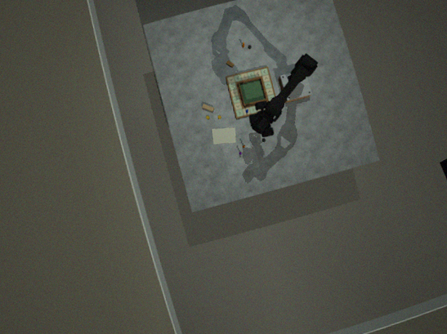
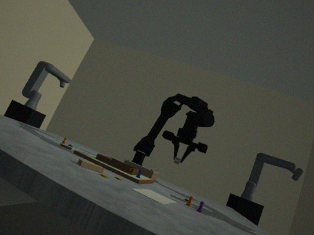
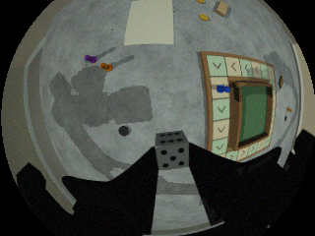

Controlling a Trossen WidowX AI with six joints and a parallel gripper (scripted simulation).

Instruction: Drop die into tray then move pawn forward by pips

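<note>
Now: gripper tip 2 cm short of the blue pawn, 12 cm to the left of it and 10 cm above it. From my gripper tip the other things lie so: white die: right at my gripper tip; then green dice tray: 7 cm behind, 22 cm to the right, 12 cm below; then cream card: 22 cm ahead, 5 cm to the right, 13 cm below.
</note>
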